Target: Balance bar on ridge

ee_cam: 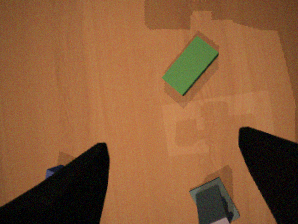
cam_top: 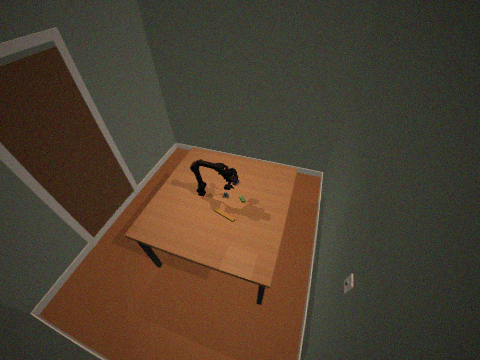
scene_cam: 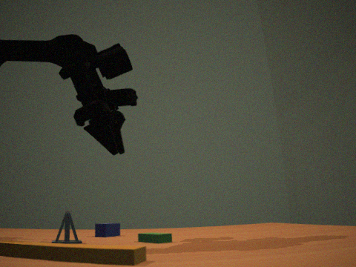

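Now: the yellow bar 220 mm to the right of my gripper tip, 170 mm below it and 30 mm behind it. Round my gripper tip: blue block (190 mm to the left, 160 mm below, 70 mm behind); green block (170 mm below, 70 mm ahead).
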